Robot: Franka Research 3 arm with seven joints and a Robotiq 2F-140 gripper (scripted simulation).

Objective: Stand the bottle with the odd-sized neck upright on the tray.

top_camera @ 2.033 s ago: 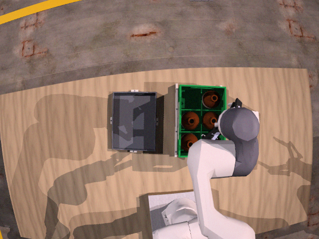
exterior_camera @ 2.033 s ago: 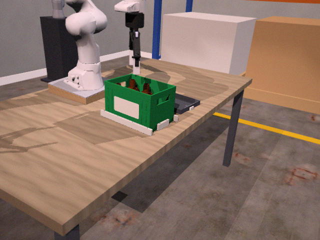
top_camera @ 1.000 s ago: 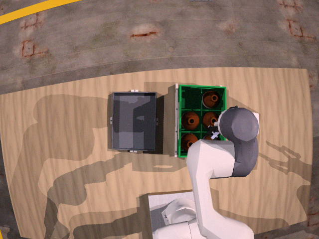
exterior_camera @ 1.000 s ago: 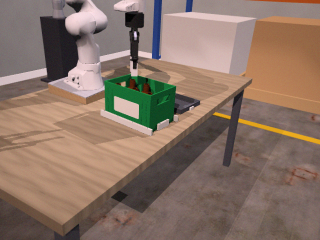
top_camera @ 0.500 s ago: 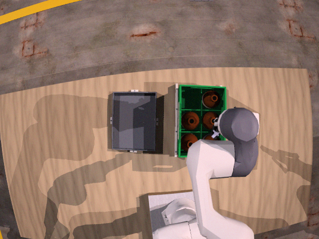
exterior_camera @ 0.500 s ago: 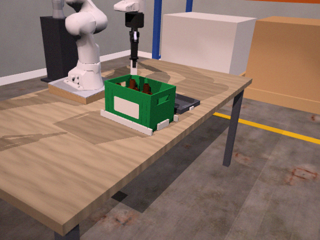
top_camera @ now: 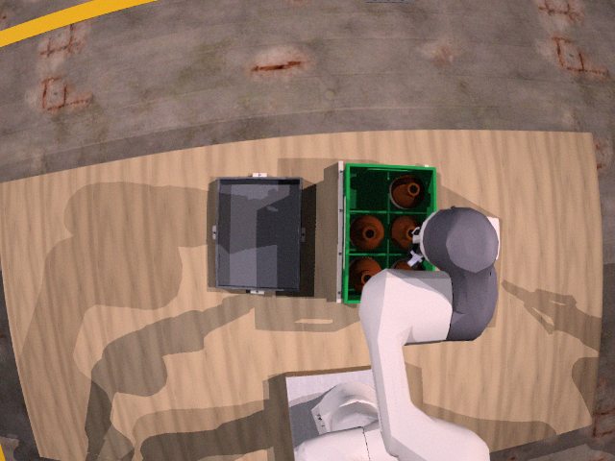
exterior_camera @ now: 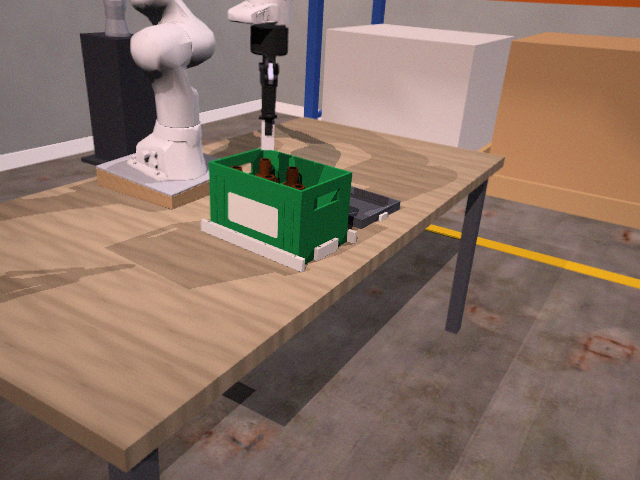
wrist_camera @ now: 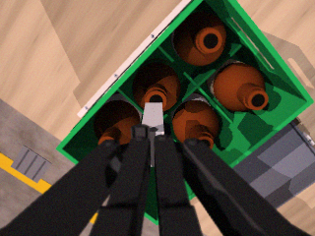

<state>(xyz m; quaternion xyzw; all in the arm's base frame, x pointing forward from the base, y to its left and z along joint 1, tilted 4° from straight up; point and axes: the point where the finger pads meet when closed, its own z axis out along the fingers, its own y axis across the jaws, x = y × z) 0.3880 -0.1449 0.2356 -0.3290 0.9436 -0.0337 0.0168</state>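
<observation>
My hand is 10 mm short of the green crate, 50 mm to the right of it and 180 mm above it. Round my hand: dark grey tray (30 mm ahead, 320 mm to the left, 250 mm below); brown bottle (90 mm ahead, 10 mm to the right, 170 mm below).
</observation>
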